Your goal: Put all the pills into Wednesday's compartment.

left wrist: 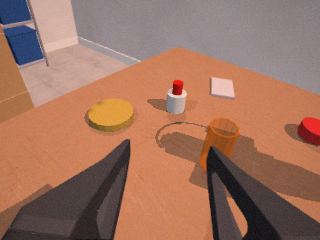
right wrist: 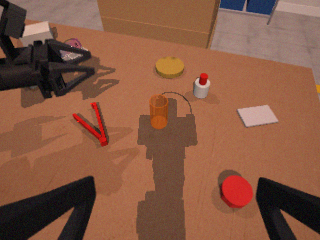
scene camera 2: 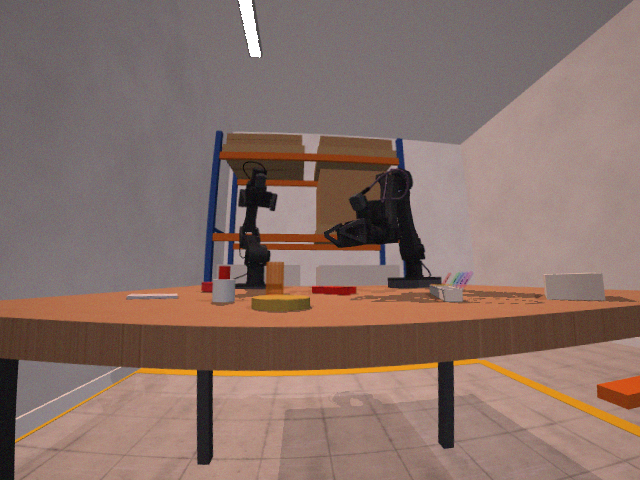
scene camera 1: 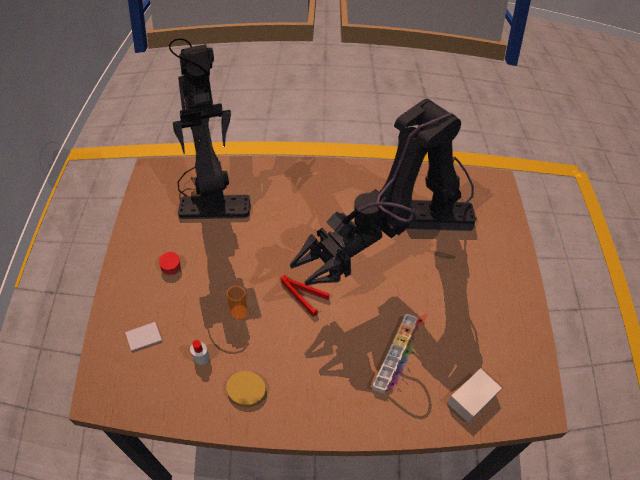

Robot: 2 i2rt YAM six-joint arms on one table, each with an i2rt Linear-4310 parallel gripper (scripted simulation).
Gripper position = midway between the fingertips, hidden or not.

Note:
In view: my left gripper [scene camera 1: 297, 274], my right gripper [right wrist: 174, 186], a white box [scene camera 2: 581, 286], an orange vial [left wrist: 229, 130] and a red puck [right wrist: 236, 192].
The white box also shows in scene camera 1 [scene camera 1: 480, 388]. My left gripper shows as well in the left wrist view [left wrist: 169, 149], in the right wrist view [right wrist: 92, 62] and in scene camera 2 [scene camera 2: 331, 232]. The left wrist view misses the white box: it is out of frame.

